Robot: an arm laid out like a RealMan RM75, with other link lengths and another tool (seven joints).
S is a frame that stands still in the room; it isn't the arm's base.
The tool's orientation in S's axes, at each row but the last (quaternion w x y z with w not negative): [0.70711 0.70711 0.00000 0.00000]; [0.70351 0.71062 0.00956 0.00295]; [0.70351 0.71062 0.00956 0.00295]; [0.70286 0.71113 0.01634 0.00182]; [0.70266 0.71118 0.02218 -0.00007]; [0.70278 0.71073 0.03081 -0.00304]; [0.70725 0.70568 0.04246 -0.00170]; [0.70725 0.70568 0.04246 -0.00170]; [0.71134 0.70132 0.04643 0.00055]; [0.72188 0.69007 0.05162 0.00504]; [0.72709 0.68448 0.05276 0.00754]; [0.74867 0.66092 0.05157 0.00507]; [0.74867 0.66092 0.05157 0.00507]
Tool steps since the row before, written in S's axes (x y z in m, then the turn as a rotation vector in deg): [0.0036 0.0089 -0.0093 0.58 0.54 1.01]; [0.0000 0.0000 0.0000 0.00 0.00 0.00]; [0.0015 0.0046 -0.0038 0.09 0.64 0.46]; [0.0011 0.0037 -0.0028 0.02 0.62 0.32]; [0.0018 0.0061 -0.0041 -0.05 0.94 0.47]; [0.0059 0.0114 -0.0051 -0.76 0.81 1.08]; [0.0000 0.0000 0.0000 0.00 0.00 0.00]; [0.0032 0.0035 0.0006 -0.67 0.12 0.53]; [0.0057 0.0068 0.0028 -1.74 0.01 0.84]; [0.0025 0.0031 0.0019 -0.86 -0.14 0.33]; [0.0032 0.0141 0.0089 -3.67 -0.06 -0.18]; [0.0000 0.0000 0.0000 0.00 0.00 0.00]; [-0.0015 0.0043 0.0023 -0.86 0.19 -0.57]
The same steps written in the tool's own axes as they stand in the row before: [0.0036 -0.0093 -0.0089 0.58 1.01 -0.54]; [0.0000 0.0000 0.0000 0.00 0.00 0.00]; [0.0016 -0.0038 -0.0045 0.10 0.45 -0.64]; [0.0013 -0.0028 -0.0036 0.03 0.31 -0.62]; [0.0021 -0.0041 -0.0060 -0.04 0.46 -0.95]; [0.0066 -0.0049 -0.0111 -0.78 1.03 -0.85]; [0.0000 0.0000 0.0000 0.00 0.00 0.00]; [0.0034 0.0008 -0.0033 -0.69 0.49 -0.16]; [0.0059 0.0033 -0.0064 -1.79 0.73 -0.12]; [0.0026 0.0022 -0.0028 -0.89 0.27 0.08]; [0.0038 0.0099 -0.0132 -3.64 -0.41 -0.27]; [0.0000 0.0000 0.0000 0.00 0.00 0.00]; [-0.0013 0.0027 -0.0041 -0.80 -0.59 -0.33]
